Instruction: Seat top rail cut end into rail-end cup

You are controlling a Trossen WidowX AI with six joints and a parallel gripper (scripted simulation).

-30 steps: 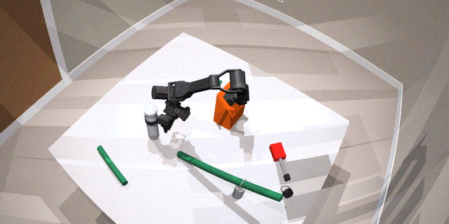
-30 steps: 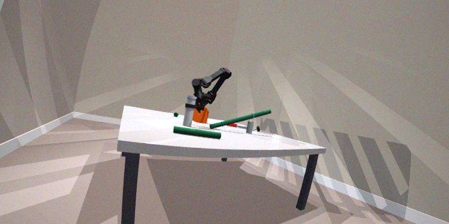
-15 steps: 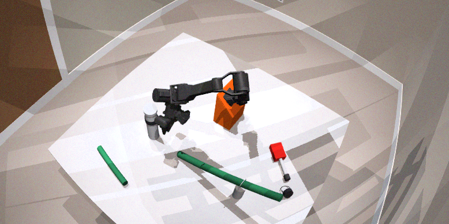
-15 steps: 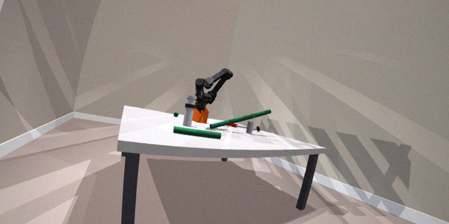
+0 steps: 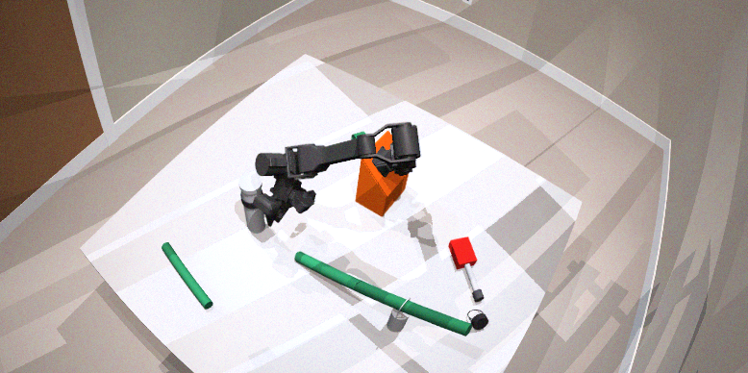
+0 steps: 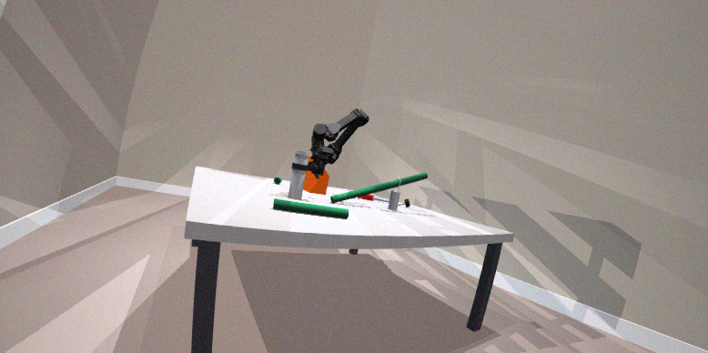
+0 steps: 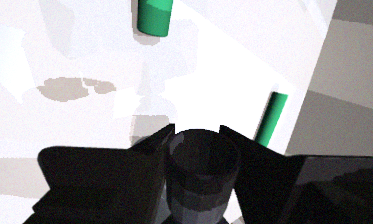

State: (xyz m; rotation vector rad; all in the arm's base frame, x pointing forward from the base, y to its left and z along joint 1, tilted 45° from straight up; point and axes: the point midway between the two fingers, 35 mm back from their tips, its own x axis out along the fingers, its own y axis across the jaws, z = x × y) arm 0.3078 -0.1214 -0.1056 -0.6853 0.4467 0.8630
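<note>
The dark rail-end cup lies 2 cm behind my gripper tip, 2 cm to the right of it and 3 cm above it. Also, from my gripper tip: small green cap (51 cm behind, 1 cm to the left, 9 cm below); short green rod (27 cm ahead, 16 cm to the right, 9 cm below); small grey line post (5 cm ahead, 42 cm to the left).
</note>
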